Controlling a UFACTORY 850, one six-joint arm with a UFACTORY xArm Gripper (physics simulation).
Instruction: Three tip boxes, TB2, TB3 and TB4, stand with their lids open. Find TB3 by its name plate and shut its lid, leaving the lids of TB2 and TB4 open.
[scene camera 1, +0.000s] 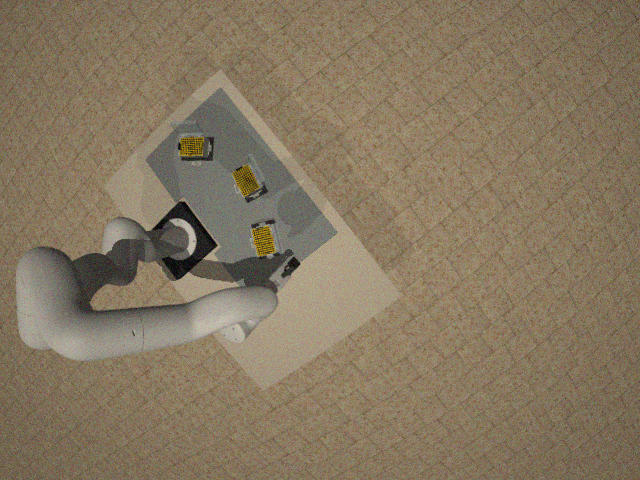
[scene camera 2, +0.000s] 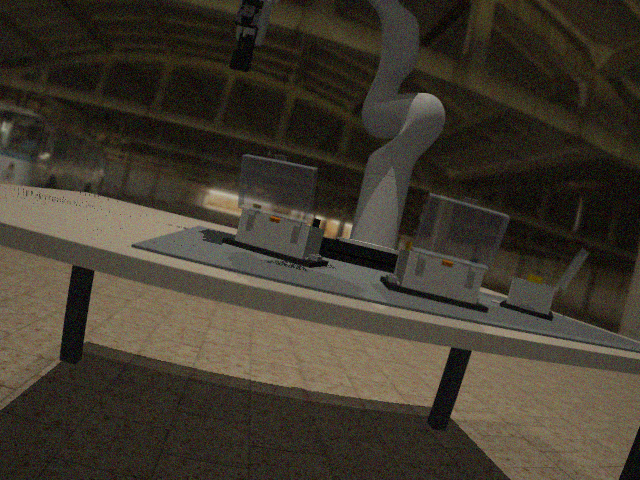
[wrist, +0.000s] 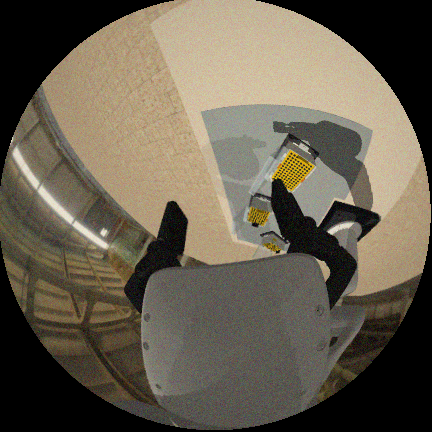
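Three white tip boxes with yellow racks stand on the grey mat, their clear lids upright or tilted back, open. One box (scene camera 1: 263, 240) (scene camera 2: 276, 235) (wrist: 293, 170) is nearest my gripper. A second box (scene camera 1: 247, 180) (scene camera 2: 442, 274) (wrist: 258, 215) stands mid-row. The third box (scene camera 1: 192, 147) (scene camera 2: 529, 295) (wrist: 272, 245) stands at the far end. No name plate is readable, so I cannot tell which is TB3. My gripper (scene camera 1: 292, 265) (scene camera 2: 242, 60) (wrist: 224, 200) is open and empty, high above the table, beside the nearest box in the overhead view.
The grey mat (scene camera 1: 214, 204) (scene camera 2: 178, 246) (wrist: 217, 132) lies on the pale table (scene camera 1: 330, 304) (scene camera 2: 155, 271) (wrist: 280, 55). A black base plate (scene camera 1: 205, 246) (wrist: 364, 218) carries the arm beside the mat. The upright lids rise well above their boxes.
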